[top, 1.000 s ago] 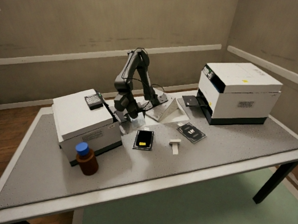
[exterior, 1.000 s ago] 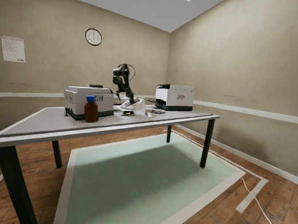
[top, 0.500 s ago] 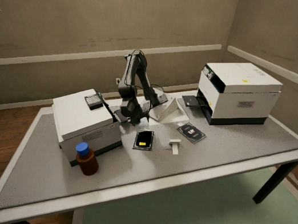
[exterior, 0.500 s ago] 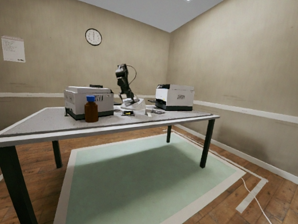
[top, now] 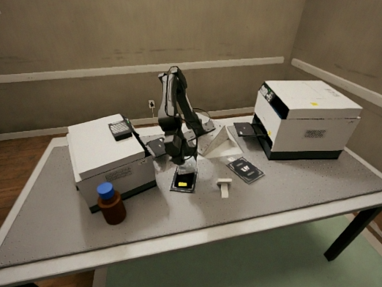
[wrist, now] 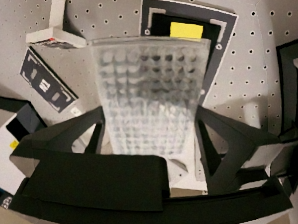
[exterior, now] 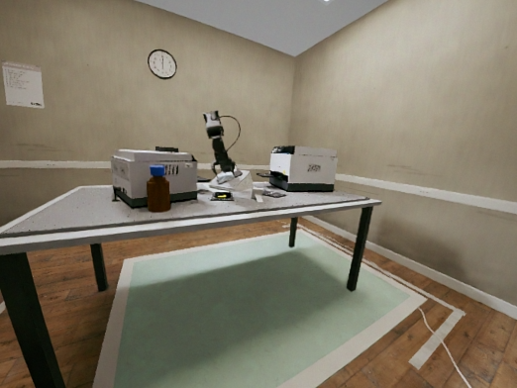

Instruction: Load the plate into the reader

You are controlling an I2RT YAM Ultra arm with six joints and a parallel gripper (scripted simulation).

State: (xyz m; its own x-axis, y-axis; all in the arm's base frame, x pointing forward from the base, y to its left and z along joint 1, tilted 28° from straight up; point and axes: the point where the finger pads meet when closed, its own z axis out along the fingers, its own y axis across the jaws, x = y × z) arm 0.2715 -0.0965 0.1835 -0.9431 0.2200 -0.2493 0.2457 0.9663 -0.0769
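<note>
Now: the lid 1 cm to the right of my hand and 11 cm below it. Round my hand: clear well plate: right at my hand; then brown capped bottle: 11 cm ahead, 35 cm to the right, 1 cm below; then LP1 pad: 1 cm to the right, 12 cm below.
</note>
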